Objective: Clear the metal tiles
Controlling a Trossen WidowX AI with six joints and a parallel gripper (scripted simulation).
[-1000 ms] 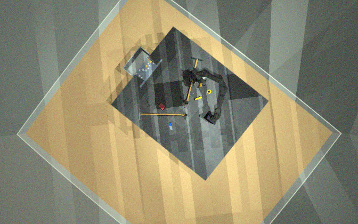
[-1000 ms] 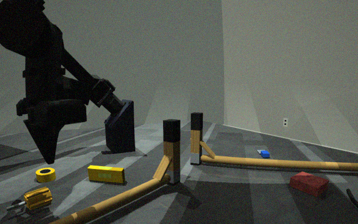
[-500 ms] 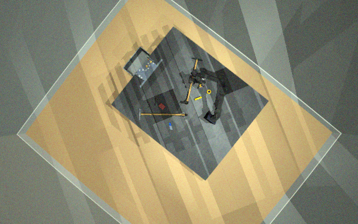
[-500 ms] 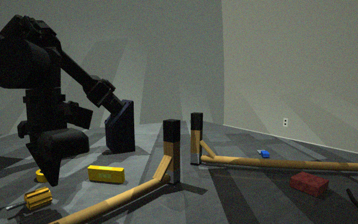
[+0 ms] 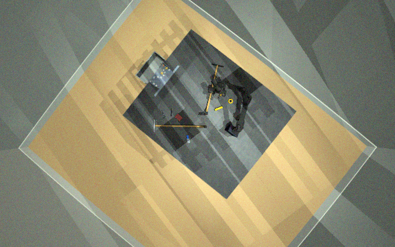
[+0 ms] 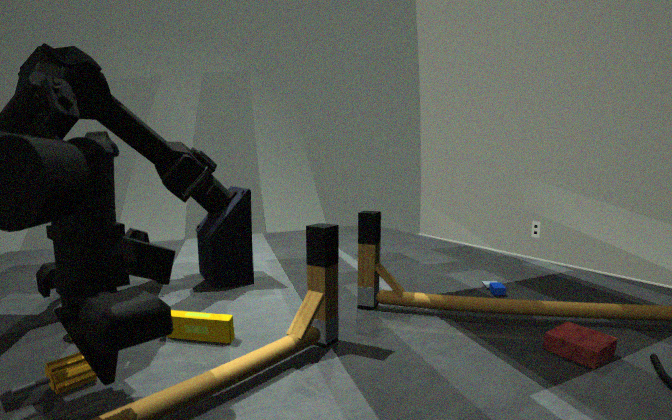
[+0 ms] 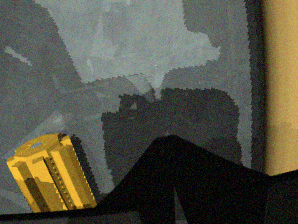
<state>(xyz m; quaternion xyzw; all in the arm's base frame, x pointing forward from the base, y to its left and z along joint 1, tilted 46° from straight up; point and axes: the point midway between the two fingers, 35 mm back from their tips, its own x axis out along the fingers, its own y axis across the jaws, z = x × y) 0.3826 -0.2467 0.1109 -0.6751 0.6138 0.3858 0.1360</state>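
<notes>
Right now the scraper is 70 mm ahead of my gripper tip, 40 mm above it and 10 mm to the right of it. The rest, counted from my gripper tip: yellow-handled screwdriver 50 mm to the right, 40 mm behind, 10 mm below; yellow tape ring 180 mm behind, 20 mm to the right, 10 mm below; yellow level 120 mm to the left, 110 mm behind.
</notes>
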